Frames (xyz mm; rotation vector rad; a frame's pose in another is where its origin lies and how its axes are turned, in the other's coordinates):
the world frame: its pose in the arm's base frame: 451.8 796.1 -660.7 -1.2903 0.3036 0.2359
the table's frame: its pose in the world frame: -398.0 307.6 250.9 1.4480 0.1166 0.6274
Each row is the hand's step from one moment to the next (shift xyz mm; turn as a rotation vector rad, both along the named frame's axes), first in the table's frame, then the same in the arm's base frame.
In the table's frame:
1: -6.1 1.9 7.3 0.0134 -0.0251 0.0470
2: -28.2 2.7 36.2 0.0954 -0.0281 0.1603
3: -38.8 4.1 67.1 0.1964 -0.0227 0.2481
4: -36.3 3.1 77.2 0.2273 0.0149 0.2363
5: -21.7 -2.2 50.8 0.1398 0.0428 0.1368
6: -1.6 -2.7 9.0 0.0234 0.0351 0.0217
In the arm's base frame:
1: 0.9 -1.4 9.6 0.0484 -0.0215 0.0146
2: 7.3 -12.2 43.7 0.1847 -0.0009 0.0383
3: 22.5 -18.0 72.1 0.3130 0.0374 0.0354
4: 31.7 -18.8 77.0 0.3163 0.0852 0.0209
5: 23.2 -15.3 47.8 0.1809 0.0837 0.0189
6: 6.1 -3.9 6.2 0.0232 0.0395 0.0122

